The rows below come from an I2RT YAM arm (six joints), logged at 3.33 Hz.
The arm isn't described. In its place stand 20 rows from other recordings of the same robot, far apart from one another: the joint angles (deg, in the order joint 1, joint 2, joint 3, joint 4, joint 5, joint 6), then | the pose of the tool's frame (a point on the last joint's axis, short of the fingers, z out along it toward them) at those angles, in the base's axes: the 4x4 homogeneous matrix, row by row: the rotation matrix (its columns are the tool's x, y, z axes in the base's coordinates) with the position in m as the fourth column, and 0 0 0 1 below.
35.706, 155.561, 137.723, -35.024, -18.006, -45.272 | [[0.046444, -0.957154, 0.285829, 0.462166], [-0.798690, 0.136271, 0.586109, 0.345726], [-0.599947, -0.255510, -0.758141, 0.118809], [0, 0, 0, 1]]
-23.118, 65.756, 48.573, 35.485, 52.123, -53.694 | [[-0.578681, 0.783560, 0.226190, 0.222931], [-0.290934, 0.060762, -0.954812, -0.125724], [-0.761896, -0.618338, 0.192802, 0.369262], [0, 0, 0, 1]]
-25.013, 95.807, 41.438, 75.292, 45.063, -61.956 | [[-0.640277, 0.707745, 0.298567, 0.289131], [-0.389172, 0.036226, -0.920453, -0.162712], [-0.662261, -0.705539, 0.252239, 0.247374], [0, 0, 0, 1]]
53.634, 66.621, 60.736, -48.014, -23.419, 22.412 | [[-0.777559, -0.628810, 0.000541, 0.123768], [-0.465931, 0.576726, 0.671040, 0.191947], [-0.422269, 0.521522, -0.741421, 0.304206], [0, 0, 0, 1]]
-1.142, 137.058, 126.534, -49.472, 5.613, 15.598 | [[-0.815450, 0.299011, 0.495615, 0.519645], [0.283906, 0.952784, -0.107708, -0.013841], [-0.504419, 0.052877, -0.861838, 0.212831], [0, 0, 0, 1]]
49.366, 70.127, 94.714, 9.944, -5.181, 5.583 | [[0.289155, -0.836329, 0.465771, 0.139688], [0.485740, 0.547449, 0.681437, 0.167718], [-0.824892, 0.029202, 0.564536, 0.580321], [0, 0, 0, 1]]
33.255, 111.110, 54.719, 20.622, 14.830, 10.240 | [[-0.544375, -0.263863, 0.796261, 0.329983], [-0.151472, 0.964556, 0.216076, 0.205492], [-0.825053, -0.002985, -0.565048, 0.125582], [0, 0, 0, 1]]
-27.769, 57.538, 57.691, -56.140, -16.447, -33.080 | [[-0.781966, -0.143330, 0.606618, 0.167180], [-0.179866, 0.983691, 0.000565, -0.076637], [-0.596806, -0.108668, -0.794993, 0.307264], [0, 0, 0, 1]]
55.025, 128.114, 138.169, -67.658, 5.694, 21.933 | [[-0.742143, -0.547294, 0.386903, 0.273646], [-0.412467, 0.827939, 0.379983, 0.385009], [-0.528294, 0.122417, -0.840190, 0.330673], [0, 0, 0, 1]]
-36.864, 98.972, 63.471, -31.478, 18.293, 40.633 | [[-0.123928, 0.986312, 0.108767, 0.263419], [0.865743, 0.161036, -0.473873, -0.211488], [-0.484902, 0.035438, -0.873850, 0.181627], [0, 0, 0, 1]]
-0.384, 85.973, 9.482, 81.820, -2.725, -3.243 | [[0.095023, -0.035322, 0.994848, 0.226123], [-0.057145, 0.997529, 0.040876, 0.000177], [-0.993834, -0.060735, 0.092770, 0.162819], [0, 0, 0, 1]]
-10.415, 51.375, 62.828, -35.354, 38.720, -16.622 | [[-0.583071, 0.560112, 0.588476, 0.169527], [-0.119752, 0.657182, -0.744158, -0.053801], [-0.803547, -0.504368, -0.316109, 0.385969], [0, 0, 0, 1]]
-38.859, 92.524, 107.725, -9.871, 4.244, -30.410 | [[-0.283373, 0.625705, 0.726769, 0.279726], [-0.419943, 0.600352, -0.680607, -0.228764], [-0.862176, -0.498067, 0.092637, 0.509558], [0, 0, 0, 1]]
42.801, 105.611, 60.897, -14.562, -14.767, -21.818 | [[-0.305856, -0.933070, 0.189292, 0.259995], [-0.773048, 0.359439, 0.522686, 0.253134], [-0.555742, 0.013535, -0.831245, 0.144821], [0, 0, 0, 1]]
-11.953, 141.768, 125.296, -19.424, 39.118, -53.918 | [[-0.871781, -0.074457, 0.484205, 0.544822], [-0.456362, 0.482819, -0.747408, -0.138297], [-0.178133, -0.872549, -0.454892, 0.205364], [0, 0, 0, 1]]
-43.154, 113.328, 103.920, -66.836, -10.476, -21.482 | [[-0.894116, 0.336997, 0.294939, 0.297675], [0.344661, 0.938331, -0.027283, -0.270213], [-0.285945, 0.077260, -0.955126, 0.269185], [0, 0, 0, 1]]
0.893, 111.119, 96.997, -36.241, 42.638, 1.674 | [[-0.757393, 0.442902, 0.479785, 0.431591], [0.009687, 0.742327, -0.669968, -0.017390], [-0.652888, -0.502781, -0.566524, 0.281024], [0, 0, 0, 1]]
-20.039, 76.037, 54.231, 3.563, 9.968, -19.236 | [[-0.439748, 0.367575, 0.819457, 0.288778], [-0.185003, 0.855773, -0.483143, -0.111888], [-0.878860, -0.364063, -0.308322, 0.300257], [0, 0, 0, 1]]
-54.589, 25.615, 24.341, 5.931, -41.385, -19.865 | [[-0.033802, 0.232002, 0.972128, 0.093695], [-0.392451, 0.891473, -0.226400, -0.091170], [-0.919151, -0.389166, 0.060916, 0.290349], [0, 0, 0, 1]]
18.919, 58.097, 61.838, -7.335, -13.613, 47.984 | [[-0.438907, -0.315600, 0.841283, 0.214317], [0.612889, 0.579514, 0.537151, 0.082314], [-0.657060, 0.751372, -0.060925, 0.406672], [0, 0, 0, 1]]
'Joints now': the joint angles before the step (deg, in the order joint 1, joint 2, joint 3, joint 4, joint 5, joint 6). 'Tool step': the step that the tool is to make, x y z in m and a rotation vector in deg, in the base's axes. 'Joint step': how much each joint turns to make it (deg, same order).
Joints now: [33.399 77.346 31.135 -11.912 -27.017 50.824]
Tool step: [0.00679 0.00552 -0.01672 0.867 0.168 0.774]
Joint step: [0.068 5.236 -0.741 6.227 -1.066 -0.188]
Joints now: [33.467 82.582 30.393 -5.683 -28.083 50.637]
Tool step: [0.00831 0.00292 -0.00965 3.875 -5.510 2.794]
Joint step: [-0.775 3.459 -1.716 10.347 -2.228 -3.202]
